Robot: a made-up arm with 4 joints. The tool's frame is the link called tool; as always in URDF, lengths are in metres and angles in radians. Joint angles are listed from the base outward.
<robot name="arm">
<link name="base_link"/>
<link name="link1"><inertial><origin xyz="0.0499 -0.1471 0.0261"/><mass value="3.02"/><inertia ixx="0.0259" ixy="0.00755" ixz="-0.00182" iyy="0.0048" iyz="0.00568" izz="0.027"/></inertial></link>
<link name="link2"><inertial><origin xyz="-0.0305 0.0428 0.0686"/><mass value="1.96"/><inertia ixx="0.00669" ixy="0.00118" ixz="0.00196" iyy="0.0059" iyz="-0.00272" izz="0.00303"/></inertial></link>
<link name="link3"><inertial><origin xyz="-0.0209 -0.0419 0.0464"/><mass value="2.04"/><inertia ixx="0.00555" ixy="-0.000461" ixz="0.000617" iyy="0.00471" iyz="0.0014" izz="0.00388"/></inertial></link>
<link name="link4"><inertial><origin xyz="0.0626 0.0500 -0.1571"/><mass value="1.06"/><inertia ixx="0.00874" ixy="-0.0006" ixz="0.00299" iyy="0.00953" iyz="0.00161" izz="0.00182"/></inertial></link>
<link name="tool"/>
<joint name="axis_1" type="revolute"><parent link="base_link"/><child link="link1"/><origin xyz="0.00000 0.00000 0.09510"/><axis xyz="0 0 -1"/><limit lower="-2.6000" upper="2.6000"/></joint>
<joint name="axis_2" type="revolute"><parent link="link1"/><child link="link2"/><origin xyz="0.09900 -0.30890 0.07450"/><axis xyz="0 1 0"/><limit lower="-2.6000" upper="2.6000"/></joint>
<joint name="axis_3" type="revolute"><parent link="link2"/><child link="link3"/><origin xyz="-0.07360 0.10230 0.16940"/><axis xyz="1 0 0"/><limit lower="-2.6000" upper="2.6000"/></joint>
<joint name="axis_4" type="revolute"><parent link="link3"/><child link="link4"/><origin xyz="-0.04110 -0.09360 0.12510"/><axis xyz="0 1 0"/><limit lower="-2.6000" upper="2.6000"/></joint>
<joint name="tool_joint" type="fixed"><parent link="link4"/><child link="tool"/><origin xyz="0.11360 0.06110 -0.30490"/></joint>
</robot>
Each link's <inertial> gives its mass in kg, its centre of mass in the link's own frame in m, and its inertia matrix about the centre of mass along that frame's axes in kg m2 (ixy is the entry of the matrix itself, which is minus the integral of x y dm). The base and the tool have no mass. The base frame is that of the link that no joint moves.
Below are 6 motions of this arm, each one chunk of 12 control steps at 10 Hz.
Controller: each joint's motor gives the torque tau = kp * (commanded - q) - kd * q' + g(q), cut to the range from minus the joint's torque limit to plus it. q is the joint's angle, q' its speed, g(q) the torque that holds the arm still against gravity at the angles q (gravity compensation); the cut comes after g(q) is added. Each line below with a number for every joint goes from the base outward.
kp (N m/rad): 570 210 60 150
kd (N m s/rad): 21 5.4 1.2 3.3
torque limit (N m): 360 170 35 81
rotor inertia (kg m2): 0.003 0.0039 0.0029 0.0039
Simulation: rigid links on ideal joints. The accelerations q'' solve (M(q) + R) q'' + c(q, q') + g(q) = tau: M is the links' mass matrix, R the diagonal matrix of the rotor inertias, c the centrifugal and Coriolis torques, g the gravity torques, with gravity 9.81 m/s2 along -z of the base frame. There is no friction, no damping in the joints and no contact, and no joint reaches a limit. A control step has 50 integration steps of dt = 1/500 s. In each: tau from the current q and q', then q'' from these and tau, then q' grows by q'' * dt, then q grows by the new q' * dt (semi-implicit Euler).
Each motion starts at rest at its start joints. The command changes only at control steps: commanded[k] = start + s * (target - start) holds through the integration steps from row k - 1 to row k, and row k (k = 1, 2, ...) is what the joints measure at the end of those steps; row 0 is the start. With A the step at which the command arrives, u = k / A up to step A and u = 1 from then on. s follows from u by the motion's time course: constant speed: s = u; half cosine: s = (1 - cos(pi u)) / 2; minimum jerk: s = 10 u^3 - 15 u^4 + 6 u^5; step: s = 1 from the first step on.
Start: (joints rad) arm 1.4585 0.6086 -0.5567 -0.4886
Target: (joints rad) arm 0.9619 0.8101 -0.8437 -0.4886
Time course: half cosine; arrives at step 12
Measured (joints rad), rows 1 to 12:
1: 1.4497 0.6134 -0.5630 -0.4893
2: 1.4240 0.6264 -0.5800 -0.4907
3: 1.3835 0.6450 -0.6052 -0.4919
4: 1.3313 0.6677 -0.6369 -0.4930
5: 1.2708 0.6934 -0.6730 -0.4937
6: 1.2061 0.7200 -0.7109 -0.4942
7: 1.1417 0.7458 -0.7482 -0.4942
8: 1.0820 0.7692 -0.7822 -0.4939
9: 1.0310 0.7885 -0.8105 -0.4931
10: 0.9923 0.8025 -0.8313 -0.4921
11: 0.9685 0.8103 -0.8431 -0.4907
12: 0.9612 0.8112 -0.8450 -0.4892

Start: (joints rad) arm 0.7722 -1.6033 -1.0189 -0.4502
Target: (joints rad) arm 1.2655 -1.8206 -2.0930 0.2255
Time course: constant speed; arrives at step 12
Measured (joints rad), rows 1 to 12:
1: 0.8152 -1.6268 -1.1201 -0.3945
2: 0.8561 -1.6437 -1.2086 -0.3379
3: 0.8972 -1.6622 -1.2986 -0.2812
4: 0.9382 -1.6803 -1.3885 -0.2246
5: 0.9792 -1.6984 -1.4784 -0.1680
6: 1.0202 -1.7165 -1.5683 -0.1113
7: 1.0612 -1.7345 -1.6582 -0.0548
8: 1.1022 -1.7525 -1.7480 0.0018
9: 1.1432 -1.7705 -1.8377 0.0583
10: 1.1841 -1.7885 -1.9274 0.1148
11: 1.2251 -1.8065 -2.0170 0.1713
12: 1.2660 -1.8245 -2.1065 0.2277

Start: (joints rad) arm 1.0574 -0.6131 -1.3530 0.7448
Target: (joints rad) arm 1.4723 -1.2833 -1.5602 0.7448
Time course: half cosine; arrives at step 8
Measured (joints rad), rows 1 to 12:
1: 1.0742 -0.6448 -1.3629 0.7475
2: 1.1212 -0.7280 -1.3892 0.7522
3: 1.1898 -0.8431 -1.4264 0.7555
4: 1.2695 -0.9735 -1.4687 0.7571
5: 1.3482 -1.0998 -1.5091 0.7566
6: 1.4142 -1.2034 -1.5410 0.7542
7: 1.4579 -1.2688 -1.5596 0.7506
8: 1.4727 -1.2860 -1.5623 0.7463
9: 1.4723 -1.2826 -1.5599 0.7445
10: 1.4723 -1.2835 -1.5602 0.7449
11: 1.4723 -1.2833 -1.5602 0.7448
12: 1.4723 -1.2833 -1.5602 0.7448

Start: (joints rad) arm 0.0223 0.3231 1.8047 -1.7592
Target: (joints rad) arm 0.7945 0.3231 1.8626 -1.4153
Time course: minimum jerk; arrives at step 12
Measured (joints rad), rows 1 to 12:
1: 0.0264 0.3227 1.8053 -1.7578
2: 0.0507 0.3207 1.8082 -1.7489
3: 0.1048 0.3176 1.8137 -1.7279
4: 0.1885 0.3146 1.8211 -1.6935
5: 0.2954 0.3123 1.8297 -1.6481
6: 0.4145 0.3110 1.8388 -1.5959
7: 0.5330 0.3110 1.8475 -1.5428
8: 0.6379 0.3123 1.8548 -1.4944
9: 0.7188 0.3147 1.8600 -1.4560
10: 0.7698 0.3178 1.8627 -1.4306
11: 0.7918 0.3208 1.8632 -1.4183
12: 0.7947 0.3228 1.8626 -1.4154

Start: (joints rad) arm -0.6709 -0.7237 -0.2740 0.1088
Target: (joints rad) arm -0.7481 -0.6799 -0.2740 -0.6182
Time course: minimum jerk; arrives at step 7
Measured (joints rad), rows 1 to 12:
1: -0.6729 -0.7218 -0.2739 0.0914
2: -0.6833 -0.7130 -0.2735 0.0013
3: -0.7011 -0.7000 -0.2741 -0.1626
4: -0.7213 -0.6879 -0.2753 -0.3550
5: -0.7378 -0.6806 -0.2759 -0.5163
6: -0.7466 -0.6785 -0.2752 -0.6030
7: -0.7482 -0.6797 -0.2742 -0.6185
8: -0.7481 -0.6800 -0.2740 -0.6182
9: -0.7481 -0.6799 -0.2740 -0.6182
10: -0.7481 -0.6799 -0.2740 -0.6182
11: -0.7481 -0.6799 -0.2740 -0.6182
12: -0.7481 -0.6799 -0.2740 -0.6182

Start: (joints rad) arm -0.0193 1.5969 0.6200 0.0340
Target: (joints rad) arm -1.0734 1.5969 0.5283 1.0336
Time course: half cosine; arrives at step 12
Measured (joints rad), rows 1 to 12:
1: -0.0384 1.5972 0.6157 0.0515
2: -0.0939 1.5983 0.6057 0.1022
3: -0.1805 1.5995 0.5935 0.1824
4: -0.2918 1.6007 0.5799 0.2865
5: -0.4205 1.6020 0.5653 0.4075
6: -0.5578 1.6030 0.5510 0.5372
7: -0.6942 1.6036 0.5382 0.6666
8: -0.8207 1.6036 0.5280 0.7870
9: -0.9285 1.6030 0.5214 0.8900
10: -1.0103 1.6017 0.5188 0.9688
11: -1.0604 1.6000 0.5202 1.0179
12: -1.0755 1.5981 0.5254 1.0340

